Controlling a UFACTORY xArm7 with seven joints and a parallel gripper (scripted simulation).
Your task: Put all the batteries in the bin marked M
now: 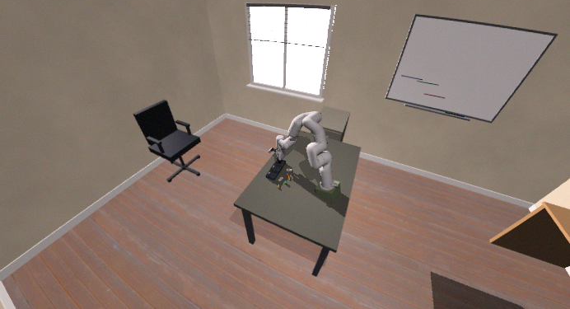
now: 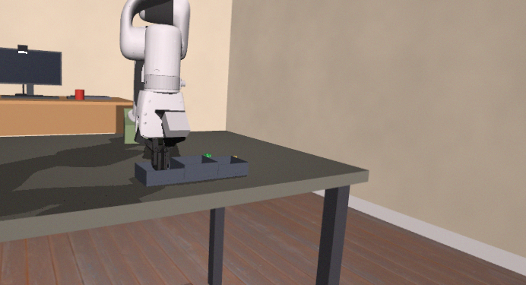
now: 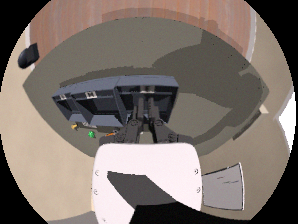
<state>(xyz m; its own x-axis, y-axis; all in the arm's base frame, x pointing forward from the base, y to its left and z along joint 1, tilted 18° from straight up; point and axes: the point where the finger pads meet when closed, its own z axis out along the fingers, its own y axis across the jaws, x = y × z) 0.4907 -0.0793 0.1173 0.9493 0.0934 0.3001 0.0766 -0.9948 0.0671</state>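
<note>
Now: the three joined dark bins 1 cm behind my hand, 8 cm to the left of it and 3 cm below it. From my hand the other things lie so: dark ring 13 cm behind, 8 cm to the left, 4 cm below; then green piece 17 cm behind, 18 cm to the left, 4 cm below; then orange battery 16 cm behind, 11 cm to the left, 4 cm below.
</note>
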